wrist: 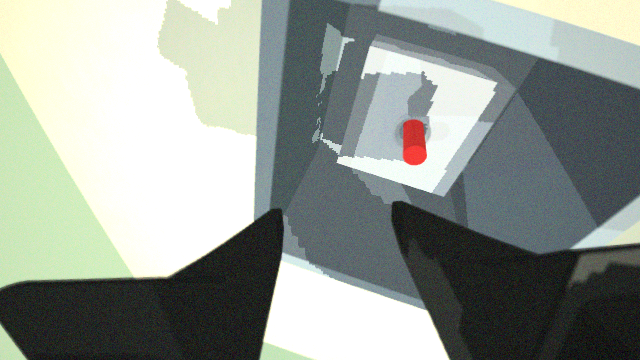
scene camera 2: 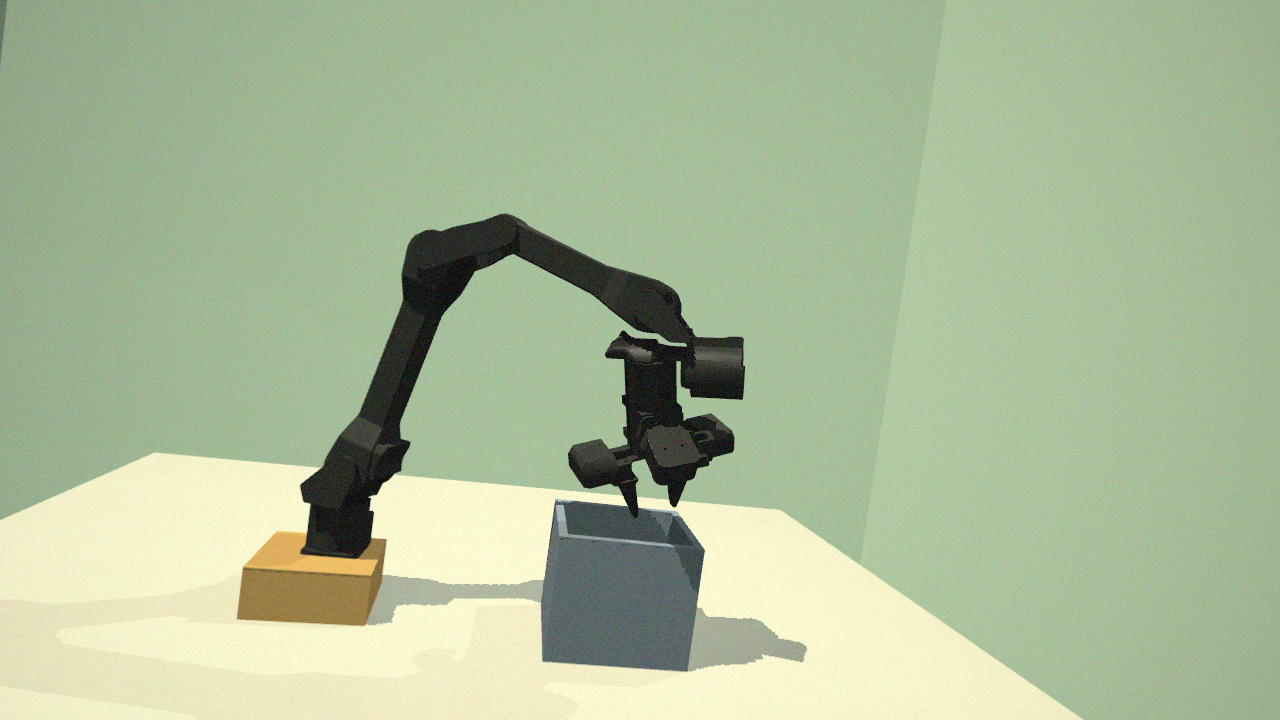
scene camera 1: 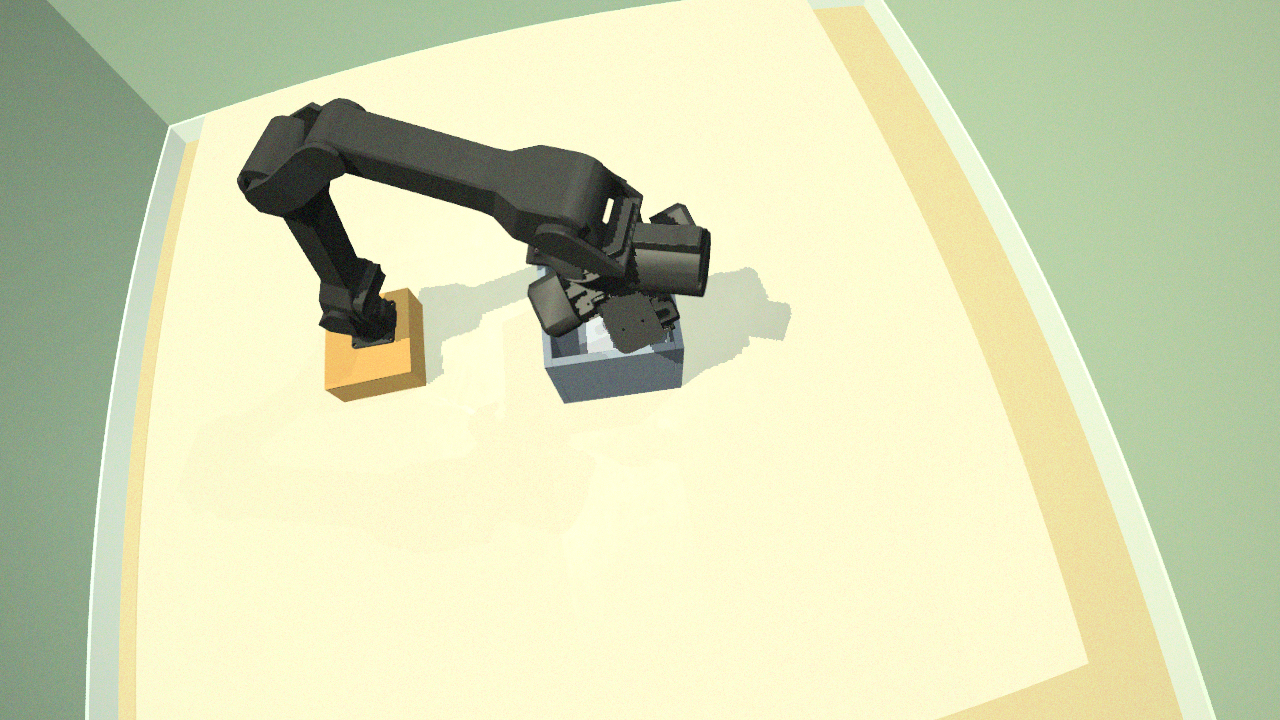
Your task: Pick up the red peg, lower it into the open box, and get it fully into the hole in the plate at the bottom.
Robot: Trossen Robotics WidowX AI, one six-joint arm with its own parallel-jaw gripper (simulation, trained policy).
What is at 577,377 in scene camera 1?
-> A grey box.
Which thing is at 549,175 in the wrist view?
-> A grey box.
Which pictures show my gripper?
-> The wrist view, scene camera 2 and scene camera 1: all of them.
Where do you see a grey box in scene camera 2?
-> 619,591
